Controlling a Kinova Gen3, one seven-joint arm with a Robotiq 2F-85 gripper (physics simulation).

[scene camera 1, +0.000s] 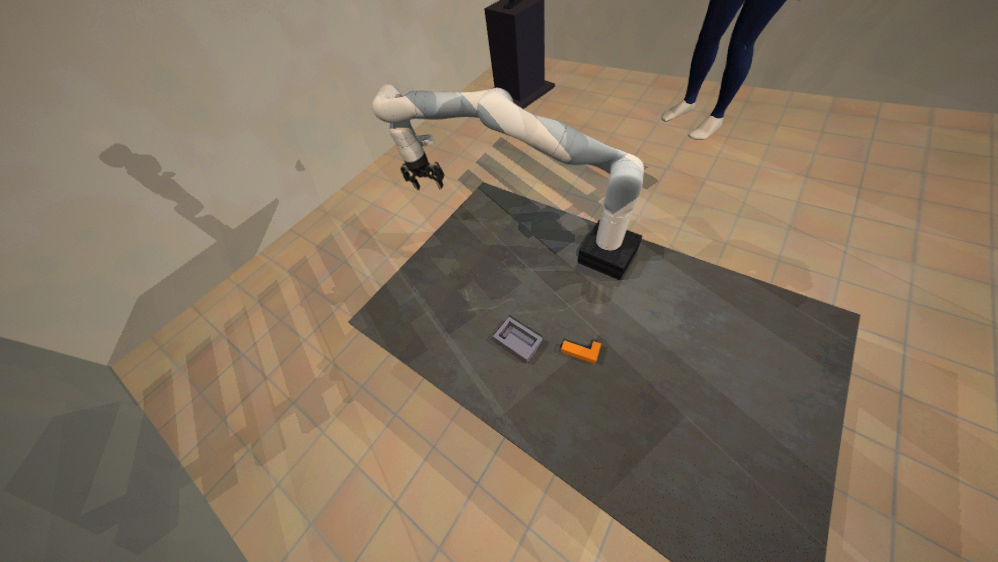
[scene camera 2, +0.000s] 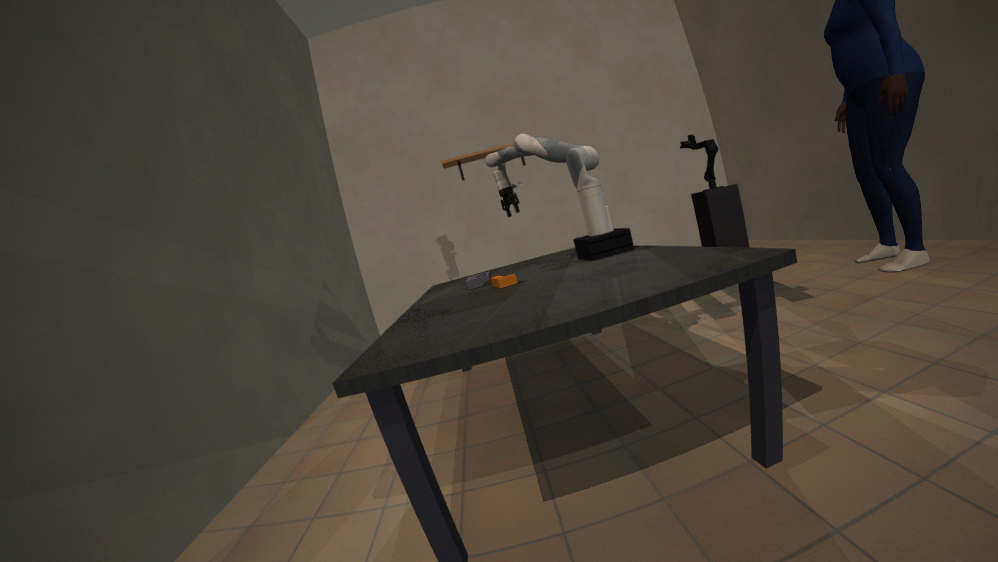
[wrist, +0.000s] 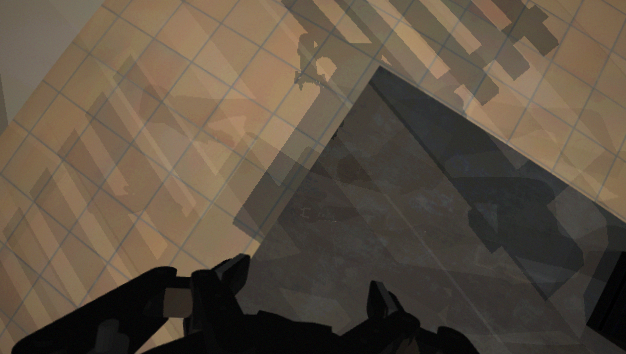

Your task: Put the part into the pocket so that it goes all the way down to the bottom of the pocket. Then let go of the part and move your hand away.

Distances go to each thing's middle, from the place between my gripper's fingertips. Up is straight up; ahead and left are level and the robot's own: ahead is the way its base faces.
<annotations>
My gripper is now 150 mm short of the grey pocket block [scene camera 1: 522, 342], 570 mm to the right of it and 240 mm above it.
</annotations>
